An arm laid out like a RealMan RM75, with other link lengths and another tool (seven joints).
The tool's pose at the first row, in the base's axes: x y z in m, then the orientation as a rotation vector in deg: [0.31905, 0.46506, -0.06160, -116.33, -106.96, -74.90]
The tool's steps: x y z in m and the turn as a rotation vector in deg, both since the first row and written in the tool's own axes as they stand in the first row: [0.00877, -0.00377, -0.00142, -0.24, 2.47, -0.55]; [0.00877, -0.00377, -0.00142, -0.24, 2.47, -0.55]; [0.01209, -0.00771, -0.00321, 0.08, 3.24, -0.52]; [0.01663, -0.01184, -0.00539, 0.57, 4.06, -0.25]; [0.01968, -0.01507, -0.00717, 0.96, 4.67, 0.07]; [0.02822, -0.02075, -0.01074, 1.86, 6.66, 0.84]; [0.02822, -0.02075, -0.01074, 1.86, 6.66, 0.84]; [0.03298, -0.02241, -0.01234, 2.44, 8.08, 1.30]
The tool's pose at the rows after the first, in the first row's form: [0.31413, 0.47196, -0.05699, -113.52, -106.54, -77.19]; [0.31413, 0.47196, -0.05699, -113.52, -106.54, -77.19]; [0.30948, 0.47447, -0.05562, -112.59, -106.25, -77.37]; [0.30434, 0.47774, -0.05333, -111.70, -105.70, -77.33]; [0.30033, 0.47987, -0.05180, -111.10, -105.14, -77.23]; [0.29270, 0.48582, -0.04686, -109.15, -103.57, -77.41]; [0.29270, 0.48582, -0.04686, -109.15, -103.57, -77.41]; [0.28993, 0.48898, -0.04366, -107.74, -102.54, -77.61]
